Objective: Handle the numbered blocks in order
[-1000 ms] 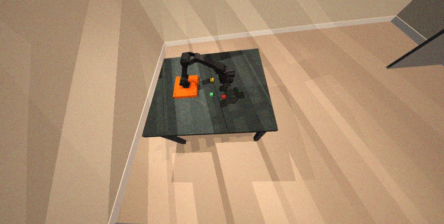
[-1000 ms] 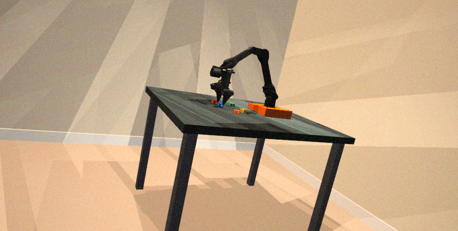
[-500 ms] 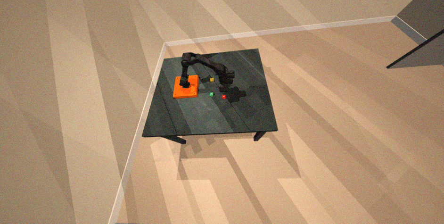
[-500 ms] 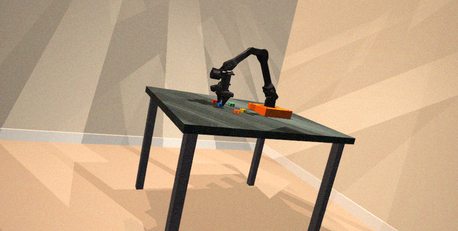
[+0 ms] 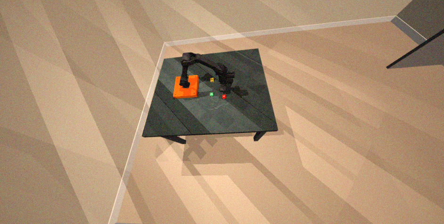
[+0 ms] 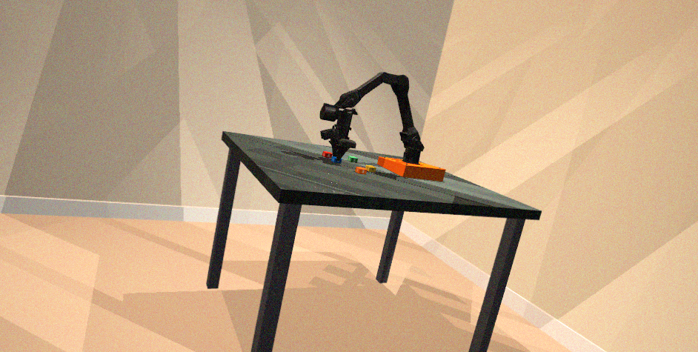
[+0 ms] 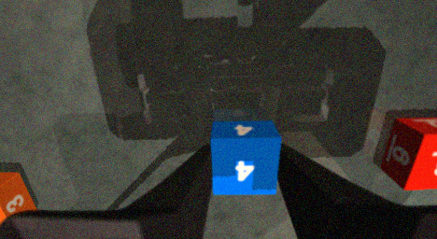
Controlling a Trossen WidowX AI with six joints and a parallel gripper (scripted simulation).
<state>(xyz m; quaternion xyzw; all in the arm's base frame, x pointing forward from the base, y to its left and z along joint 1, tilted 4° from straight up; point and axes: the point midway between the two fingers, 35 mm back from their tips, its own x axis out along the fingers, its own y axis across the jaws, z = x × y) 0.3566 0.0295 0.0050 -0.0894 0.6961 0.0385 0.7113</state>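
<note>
The red block lies 100 mm to the right of my gripper tip and 10 mm ahead of it. From my gripper tip the other things lie so: yellow block (130 mm behind, 80 mm to the left); then blue block (right at my gripper tip); then green block (100 mm behind, 90 mm to the right).
</note>
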